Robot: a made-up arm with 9 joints.
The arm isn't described. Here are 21 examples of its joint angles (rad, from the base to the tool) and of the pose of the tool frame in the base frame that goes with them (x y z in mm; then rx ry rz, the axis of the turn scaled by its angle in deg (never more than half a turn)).
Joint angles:
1: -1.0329 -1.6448 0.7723 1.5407 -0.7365 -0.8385 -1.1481 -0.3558 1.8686
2: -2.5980 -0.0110 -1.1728 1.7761 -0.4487 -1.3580 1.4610 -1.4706 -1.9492
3: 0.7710 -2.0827 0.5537 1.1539 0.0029 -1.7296 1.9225 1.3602 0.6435
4: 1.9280 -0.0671 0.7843 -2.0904 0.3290 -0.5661 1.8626 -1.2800 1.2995
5: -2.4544 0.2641 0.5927 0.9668 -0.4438 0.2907 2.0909 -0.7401 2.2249
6: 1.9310 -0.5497 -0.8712 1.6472 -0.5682 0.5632 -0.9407 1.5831 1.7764
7: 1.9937 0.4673 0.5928 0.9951 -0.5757 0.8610 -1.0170 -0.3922 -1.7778
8: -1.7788 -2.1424 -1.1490 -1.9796 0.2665 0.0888 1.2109 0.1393 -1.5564
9: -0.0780 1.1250 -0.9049 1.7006 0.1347 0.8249 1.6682 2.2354 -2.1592
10: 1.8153 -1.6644 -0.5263 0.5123 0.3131 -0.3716 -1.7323 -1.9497 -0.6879
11: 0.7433 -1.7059 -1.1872 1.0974 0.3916 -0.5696 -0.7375 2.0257 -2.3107
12: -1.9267 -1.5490 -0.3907 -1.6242 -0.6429 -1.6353 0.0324 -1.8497 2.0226
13: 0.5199 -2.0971 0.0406 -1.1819 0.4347 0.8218 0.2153 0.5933 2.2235
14: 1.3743 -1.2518 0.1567 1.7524 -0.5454 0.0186 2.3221 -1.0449 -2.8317
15: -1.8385 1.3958 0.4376 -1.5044 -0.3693 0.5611 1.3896 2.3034 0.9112
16: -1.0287 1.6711 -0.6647 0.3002 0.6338 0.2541 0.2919 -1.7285 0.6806
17: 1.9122 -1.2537 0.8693 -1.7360 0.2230 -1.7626 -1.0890 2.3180 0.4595
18: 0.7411 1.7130 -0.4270 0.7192 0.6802 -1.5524 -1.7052 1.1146 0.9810
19: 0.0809 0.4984 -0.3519 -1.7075 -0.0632 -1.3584 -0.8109 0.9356 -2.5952
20: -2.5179 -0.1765 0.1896 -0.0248 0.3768 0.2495 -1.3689 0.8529 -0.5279
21: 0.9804 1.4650 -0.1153 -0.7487 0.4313 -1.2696 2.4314 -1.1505 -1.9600
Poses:
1: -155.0 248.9 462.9 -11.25 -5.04 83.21
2: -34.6 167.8 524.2 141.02 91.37 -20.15
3: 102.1 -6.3 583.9 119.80 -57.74 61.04
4: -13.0 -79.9 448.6 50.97 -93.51 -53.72
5: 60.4 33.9 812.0 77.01 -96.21 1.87
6: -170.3 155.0 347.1 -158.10 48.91 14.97
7: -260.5 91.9 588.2 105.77 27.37 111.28
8: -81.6 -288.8 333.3 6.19 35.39 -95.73
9: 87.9 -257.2 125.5 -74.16 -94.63 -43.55
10: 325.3 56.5 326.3 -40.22 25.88 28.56
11: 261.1 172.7 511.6 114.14 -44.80 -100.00
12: -279.0 86.5 318.3 -25.62 -16.26 87.01
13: 17.5 -166.2 513.9 38.82 -30.62 5.75
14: -74.1 97.6 242.5 1.17 -108.99 118.49
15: 98.8 -18.5 357.3 -86.80 57.95 -90.76
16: 512.5 -273.2 157.7 140.64 -29.66 -73.87
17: 4.3 -56.2 384.4 160.43 5.08 22.22
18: -237.3 -257.4 91.4 -121.87 -3.32 101.42
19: -3.9 107.4 371.4 -129.99 -19.63 -113.25
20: 70.5 243.3 399.6 1.21 -111.82 105.50
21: -209.4 -97.9 334.2 86.19 -26.22 42.82
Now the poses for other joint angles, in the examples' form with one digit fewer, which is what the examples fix.
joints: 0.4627 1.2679 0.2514 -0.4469 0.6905 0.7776 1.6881 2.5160 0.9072
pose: -247 76 399 105.7 -52.0 -24.0
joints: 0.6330 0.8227 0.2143 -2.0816 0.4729 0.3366 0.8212 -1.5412 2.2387
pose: 184 151 400 6.0 -31.3 -22.7
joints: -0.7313 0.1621 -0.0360 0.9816 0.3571 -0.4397 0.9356 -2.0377 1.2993
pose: 308 49 29 43.8 1.9 -113.5
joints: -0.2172 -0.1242 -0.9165 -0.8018 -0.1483 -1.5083 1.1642 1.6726 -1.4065
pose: 141 236 329 -25.5 -24.6 -12.7
